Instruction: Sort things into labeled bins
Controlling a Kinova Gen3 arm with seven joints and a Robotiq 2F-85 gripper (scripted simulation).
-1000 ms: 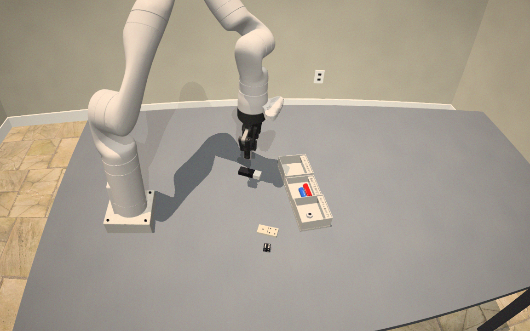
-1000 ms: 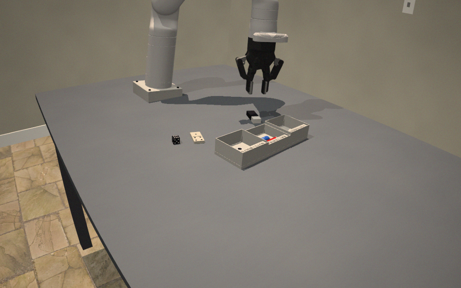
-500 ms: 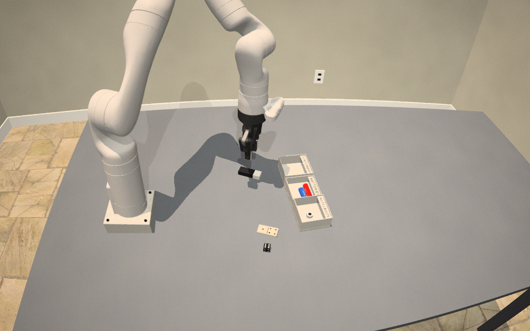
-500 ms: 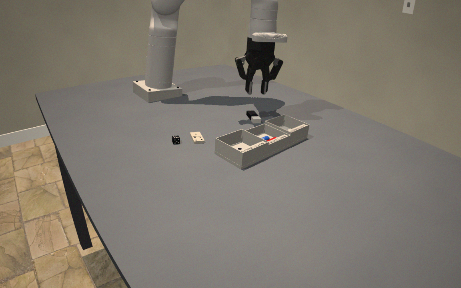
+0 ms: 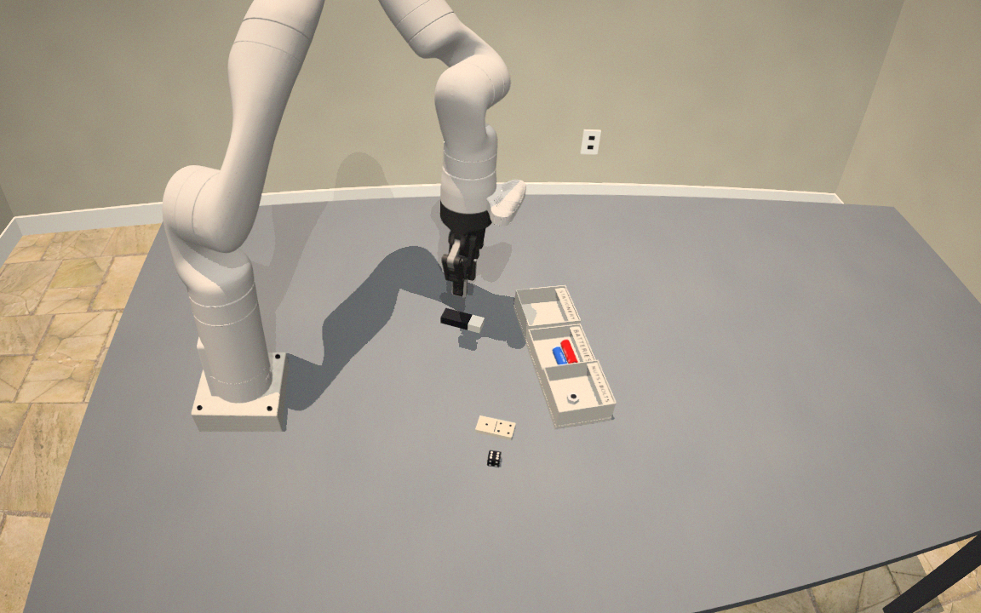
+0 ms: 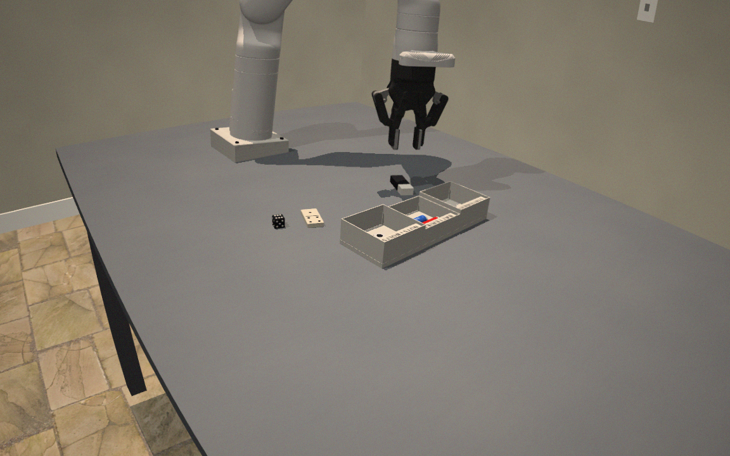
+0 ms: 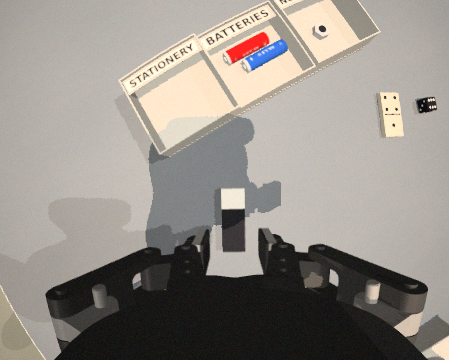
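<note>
Now: hand 90 mm above the black-and-white eraser and 10 mm short of it. Round my hand: blue battery (130 mm ahead, 110 mm to the right, 80 mm below); bin row (140 mm ahead, 100 mm to the right, 80 mm below); red battery (150 mm ahead, 100 mm to the right, 80 mm below).
</note>
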